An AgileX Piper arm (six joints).
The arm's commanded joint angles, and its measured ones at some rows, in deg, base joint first. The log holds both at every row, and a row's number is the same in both.
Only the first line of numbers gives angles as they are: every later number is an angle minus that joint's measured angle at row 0.
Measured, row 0:
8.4 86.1 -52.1 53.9 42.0 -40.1
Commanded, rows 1 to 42:
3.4 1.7 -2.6 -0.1 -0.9 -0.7
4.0 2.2 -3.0 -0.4 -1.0 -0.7
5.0 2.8 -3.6 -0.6 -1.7 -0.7
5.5 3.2 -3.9 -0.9 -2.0 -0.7
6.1 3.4 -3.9 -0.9 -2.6 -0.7
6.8 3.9 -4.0 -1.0 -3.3 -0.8
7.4 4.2 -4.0 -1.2 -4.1 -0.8
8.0 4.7 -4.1 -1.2 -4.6 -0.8
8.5 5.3 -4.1 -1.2 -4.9 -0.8
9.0 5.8 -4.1 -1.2 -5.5 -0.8
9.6 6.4 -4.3 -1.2 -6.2 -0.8
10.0 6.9 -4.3 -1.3 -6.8 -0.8
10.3 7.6 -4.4 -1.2 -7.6 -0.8
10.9 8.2 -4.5 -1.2 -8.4 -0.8
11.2 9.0 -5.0 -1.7 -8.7 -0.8
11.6 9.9 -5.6 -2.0 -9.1 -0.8
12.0 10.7 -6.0 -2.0 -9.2 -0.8
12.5 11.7 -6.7 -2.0 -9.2 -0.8
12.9 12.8 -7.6 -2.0 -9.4 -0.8
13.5 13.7 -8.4 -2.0 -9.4 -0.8
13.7 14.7 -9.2 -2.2 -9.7 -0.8
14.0 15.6 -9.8 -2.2 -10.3 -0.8
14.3 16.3 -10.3 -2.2 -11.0 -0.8
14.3 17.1 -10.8 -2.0 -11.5 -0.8
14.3 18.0 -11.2 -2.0 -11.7 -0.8
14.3 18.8 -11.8 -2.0 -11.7 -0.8
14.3 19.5 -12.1 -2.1 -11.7 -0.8
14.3 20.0 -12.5 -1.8 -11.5 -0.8
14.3 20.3 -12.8 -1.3 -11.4 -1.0
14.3 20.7 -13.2 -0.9 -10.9 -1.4
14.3 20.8 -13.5 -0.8 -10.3 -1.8
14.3 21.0 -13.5 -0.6 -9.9 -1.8
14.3 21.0 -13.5 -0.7 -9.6 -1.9
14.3 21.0 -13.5 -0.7 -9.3 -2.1
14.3 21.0 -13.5 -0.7 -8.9 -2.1
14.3 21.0 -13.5 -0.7 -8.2 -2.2
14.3 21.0 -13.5 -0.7 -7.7 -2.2
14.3 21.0 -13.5 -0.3 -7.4 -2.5
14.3 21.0 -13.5 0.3 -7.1 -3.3
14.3 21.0 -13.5 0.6 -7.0 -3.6
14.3 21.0 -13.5 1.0 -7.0 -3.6
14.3 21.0 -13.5 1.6 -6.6 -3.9
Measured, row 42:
14.2 20.8 -13.3 -0.2 -7.6 -2.2
